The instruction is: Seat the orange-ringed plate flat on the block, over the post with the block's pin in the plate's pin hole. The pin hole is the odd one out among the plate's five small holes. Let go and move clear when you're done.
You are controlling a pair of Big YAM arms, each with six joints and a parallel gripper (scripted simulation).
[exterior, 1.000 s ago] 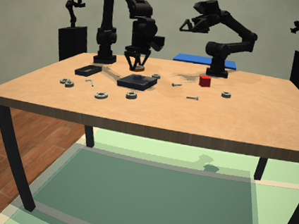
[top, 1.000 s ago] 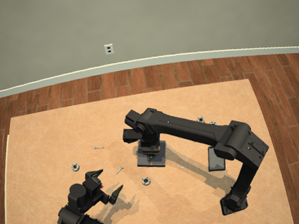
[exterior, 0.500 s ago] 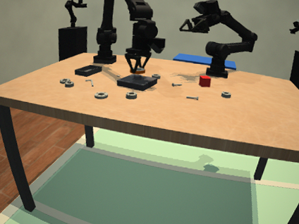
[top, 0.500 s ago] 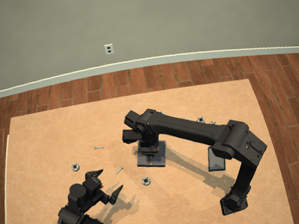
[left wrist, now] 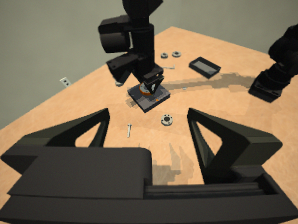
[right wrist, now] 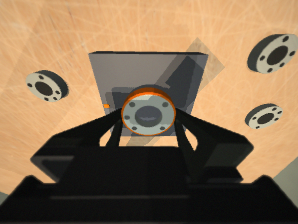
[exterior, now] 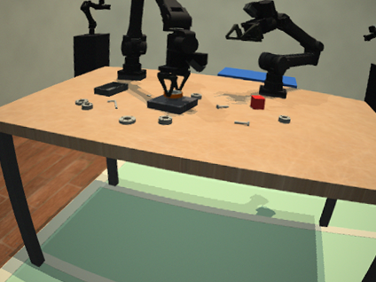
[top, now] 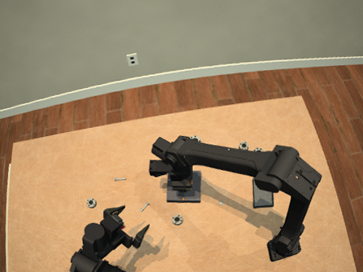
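My right hand is 3 cm past the dark grey block, 1 cm to the right of it and 3 cm above it. The rest, counted from my right hand: red cube: 11 cm behind, 28 cm to the left, 3 cm below; dark tray: 10 cm behind, 29 cm to the right, 4 cm below; l-shaped key: 4 cm ahead, 21 cm to the right, 5 cm below.
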